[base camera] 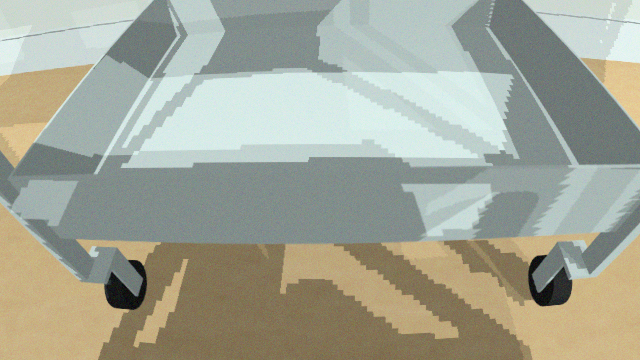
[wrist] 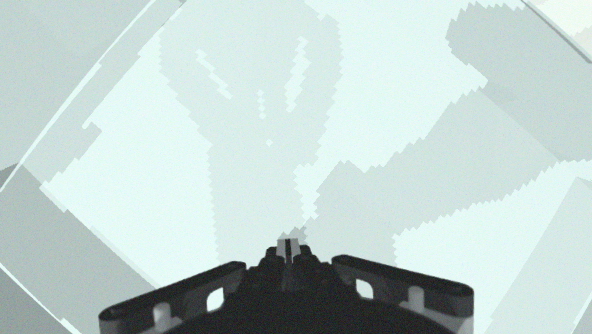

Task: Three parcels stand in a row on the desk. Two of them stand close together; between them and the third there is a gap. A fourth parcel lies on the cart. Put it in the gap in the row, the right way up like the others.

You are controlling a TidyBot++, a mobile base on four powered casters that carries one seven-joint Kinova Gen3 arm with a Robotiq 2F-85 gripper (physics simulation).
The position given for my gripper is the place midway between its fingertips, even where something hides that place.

I see my gripper [wrist: 288,253] and a grey cart [base camera: 231,129].
The grey cart also shows in the wrist view [wrist: 148,148].
